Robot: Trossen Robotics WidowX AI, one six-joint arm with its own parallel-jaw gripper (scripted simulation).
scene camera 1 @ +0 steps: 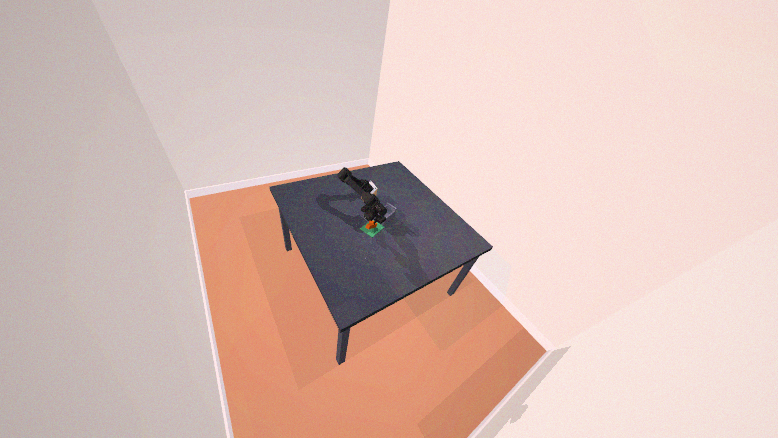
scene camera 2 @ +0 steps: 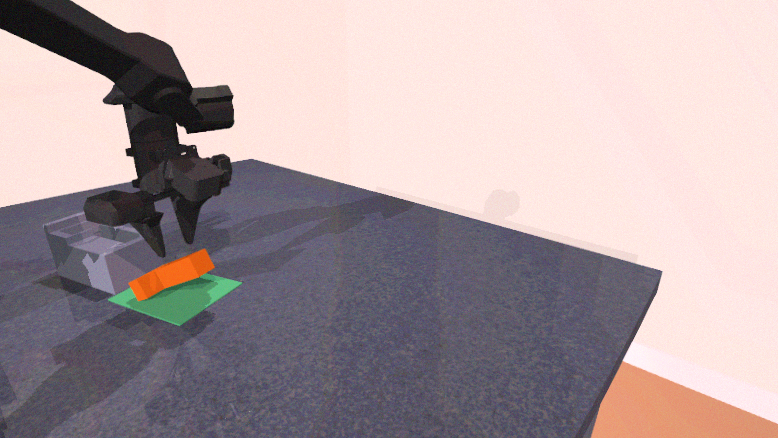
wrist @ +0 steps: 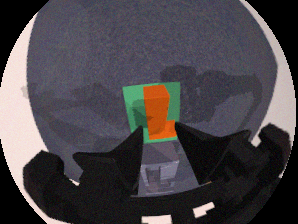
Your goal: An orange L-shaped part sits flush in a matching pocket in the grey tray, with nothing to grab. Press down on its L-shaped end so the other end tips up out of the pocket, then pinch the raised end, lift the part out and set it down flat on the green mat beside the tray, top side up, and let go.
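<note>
The gripper [scene camera 2: 176, 250] is visible, and the wrist view also shows it [wrist: 159, 126]. An orange L-shaped part [scene camera 2: 194, 265] likewise appears in the wrist view, the part [wrist: 156, 97] being visible there together with a green mat [wrist: 134, 100].
</note>
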